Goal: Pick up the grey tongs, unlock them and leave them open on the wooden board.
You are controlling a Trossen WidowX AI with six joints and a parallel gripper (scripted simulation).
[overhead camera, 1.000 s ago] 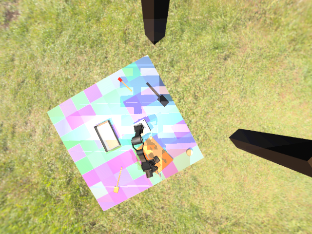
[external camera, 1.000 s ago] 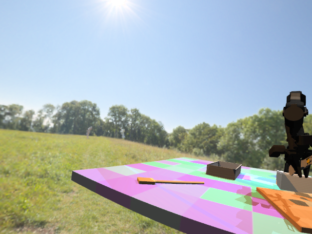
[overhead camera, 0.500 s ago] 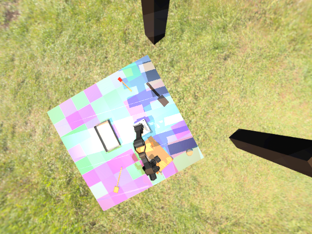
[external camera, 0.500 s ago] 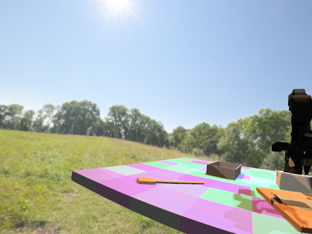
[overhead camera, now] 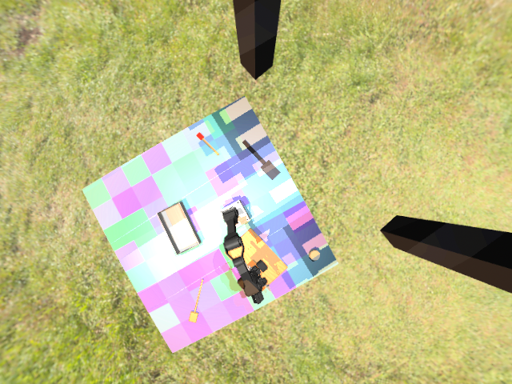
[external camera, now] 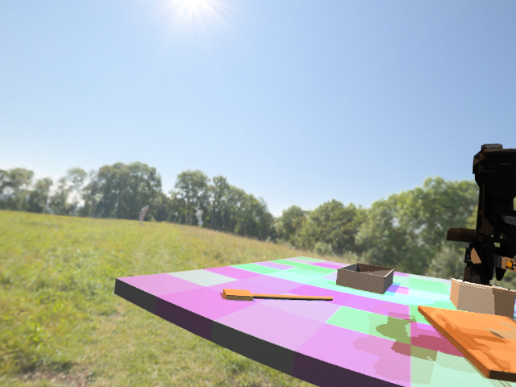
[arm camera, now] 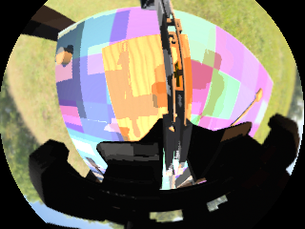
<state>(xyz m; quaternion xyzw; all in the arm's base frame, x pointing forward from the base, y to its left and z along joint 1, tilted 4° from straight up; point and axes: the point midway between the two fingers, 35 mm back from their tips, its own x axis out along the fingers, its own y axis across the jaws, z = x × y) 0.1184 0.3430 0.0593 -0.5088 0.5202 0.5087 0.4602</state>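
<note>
Right now my gripper tip is 30 mm past the wooden board and 120 mm above it. The rest, counted from my gripper tip: roasting tin (220 mm ahead, 490 mm to the right, 100 mm below); then dark spatula (480 mm behind, 470 mm to the right, 120 mm below); then small white disc (340 mm behind, 220 mm to the left, 110 mm below).
</note>
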